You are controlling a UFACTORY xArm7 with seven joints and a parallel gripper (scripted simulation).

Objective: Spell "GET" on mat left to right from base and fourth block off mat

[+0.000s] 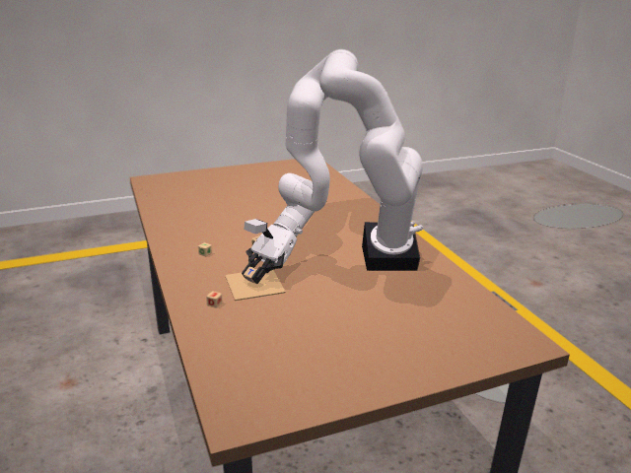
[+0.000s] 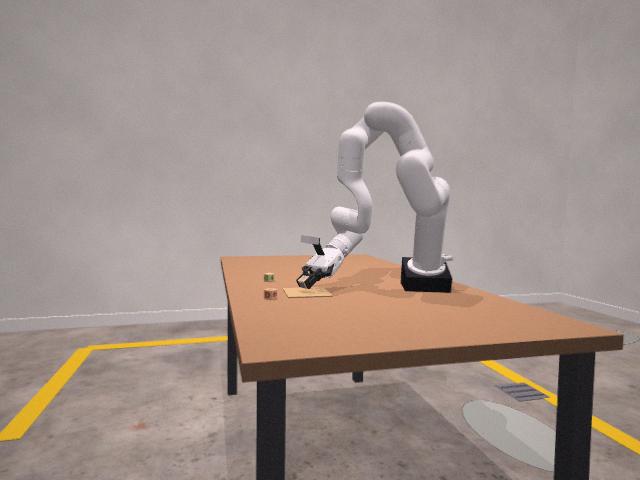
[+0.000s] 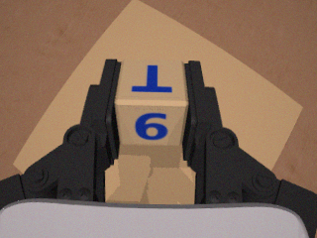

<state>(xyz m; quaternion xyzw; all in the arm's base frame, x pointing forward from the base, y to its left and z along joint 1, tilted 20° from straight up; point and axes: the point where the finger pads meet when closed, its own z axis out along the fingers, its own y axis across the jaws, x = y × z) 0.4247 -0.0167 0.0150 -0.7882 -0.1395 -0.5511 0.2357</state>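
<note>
Now: the tan mat 10 mm to the right of my hand and 40 mm below it. From my hand the other things lie so: green-lettered block (80 mm ahead, 240 mm to the right, 30 mm below); then black-lettered block (80 mm behind, 230 mm to the right, 30 mm below); then red-lettered block (120 mm ahead, 50 mm to the left, 30 mm below).
</note>
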